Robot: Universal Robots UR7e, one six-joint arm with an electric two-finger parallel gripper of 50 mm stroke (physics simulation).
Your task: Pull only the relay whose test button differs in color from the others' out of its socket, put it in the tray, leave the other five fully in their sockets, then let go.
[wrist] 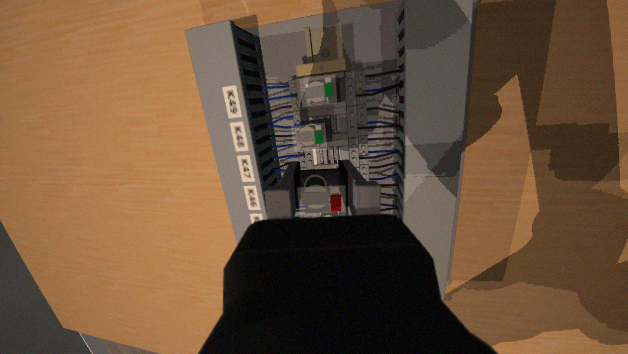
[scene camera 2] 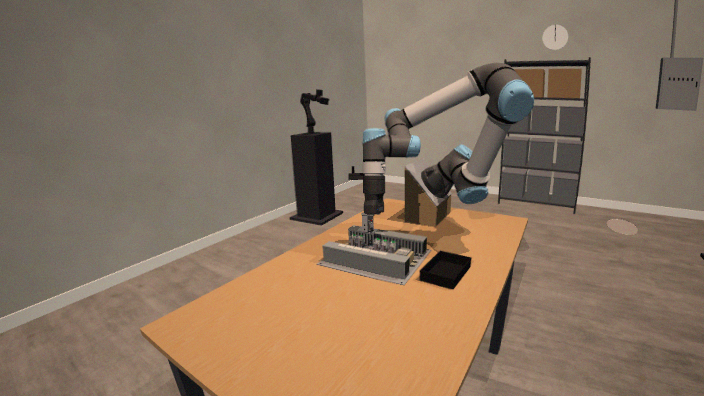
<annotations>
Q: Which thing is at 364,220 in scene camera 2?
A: My gripper.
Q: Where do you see a grey panel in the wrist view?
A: At 368,41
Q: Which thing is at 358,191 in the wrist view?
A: My gripper.
</annotations>
